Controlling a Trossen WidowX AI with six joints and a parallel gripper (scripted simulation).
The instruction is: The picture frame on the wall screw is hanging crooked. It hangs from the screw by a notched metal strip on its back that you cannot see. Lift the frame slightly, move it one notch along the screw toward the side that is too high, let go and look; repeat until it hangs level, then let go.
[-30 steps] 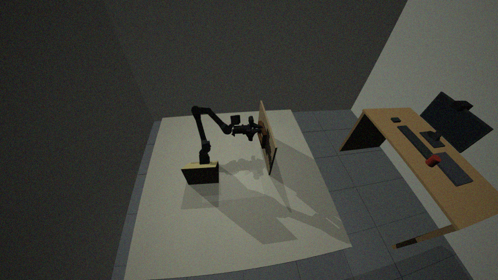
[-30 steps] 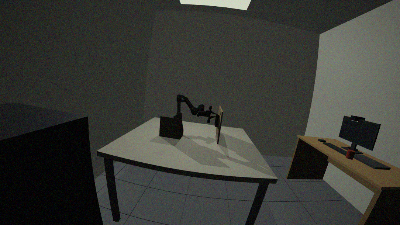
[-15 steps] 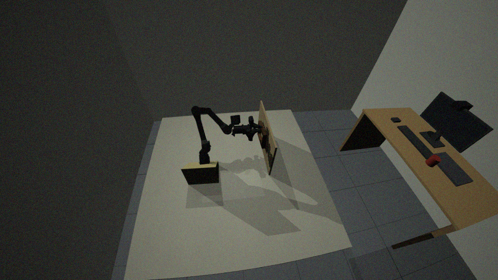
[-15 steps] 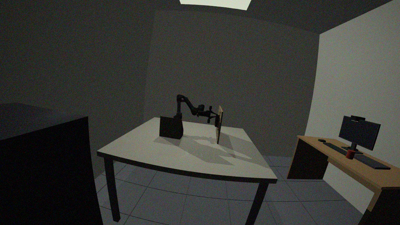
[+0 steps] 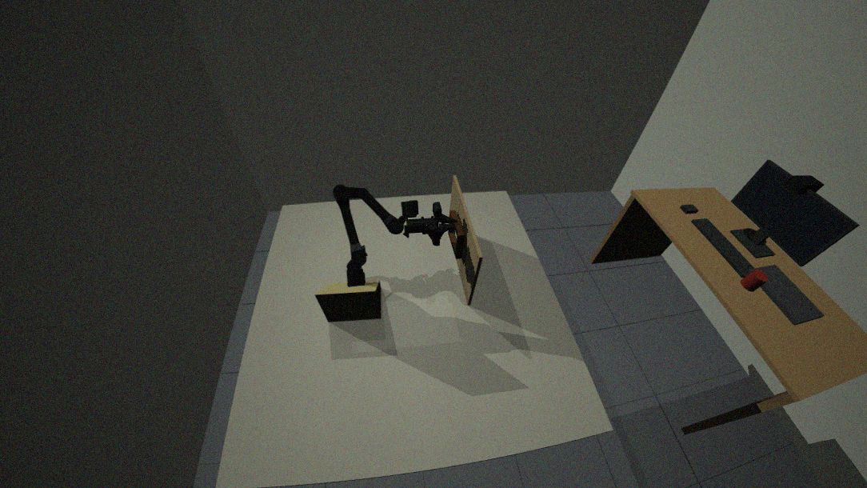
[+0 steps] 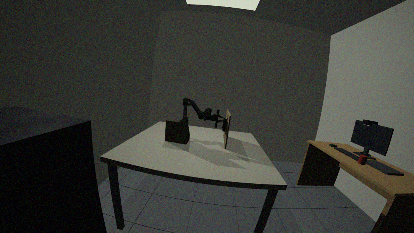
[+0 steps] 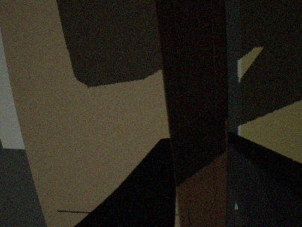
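My gripper tip is now 1 cm to the left of the picture frame and 5 cm above it. Round my gripper tip: tan wall panel: 2 cm ahead, 2 cm to the right, 7 cm below.
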